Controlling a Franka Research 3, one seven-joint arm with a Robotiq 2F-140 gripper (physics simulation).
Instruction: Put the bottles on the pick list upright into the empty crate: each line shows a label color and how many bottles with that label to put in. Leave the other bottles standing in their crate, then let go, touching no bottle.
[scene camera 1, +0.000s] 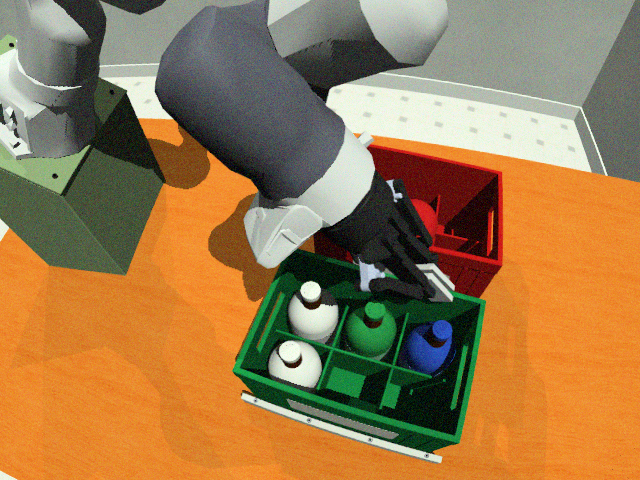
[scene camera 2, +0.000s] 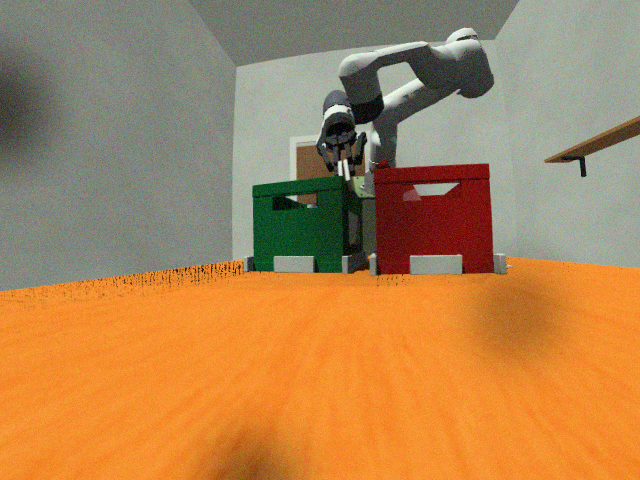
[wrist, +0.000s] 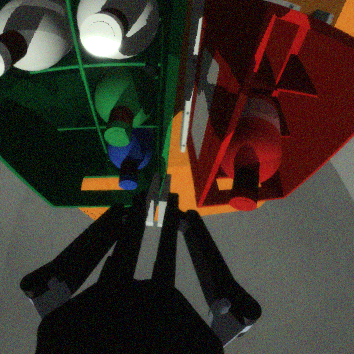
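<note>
The green crate (scene camera 1: 356, 423) (scene camera 2: 297, 235) holds two white bottles (scene camera 1: 313, 315) (scene camera 1: 294, 364), a green bottle (scene camera 1: 371, 333) (wrist: 120, 95) and a blue bottle (scene camera 1: 428, 351) (wrist: 129, 150), in separate compartments. The red crate (scene camera 1: 467, 268) (scene camera 2: 431, 227) beside it holds a red bottle (scene camera 1: 424, 217) (wrist: 255, 155). My gripper (scene camera 2: 343, 169) (wrist: 161, 183) is nearly closed at the green crate's rim on the side facing the red crate. Its fingertips appear to pinch that wall, with no bottle between them. The lower wall contact is hidden. No readable pick list shows.
The two crates stand close together with a narrow gap between them. A white strip (scene camera 1: 338, 426) runs along the green crate's front foot. The robot's green pedestal (scene camera 1: 103, 217) stands at the left. A wooden shelf (scene camera 2: 599, 142) is on the right wall.
</note>
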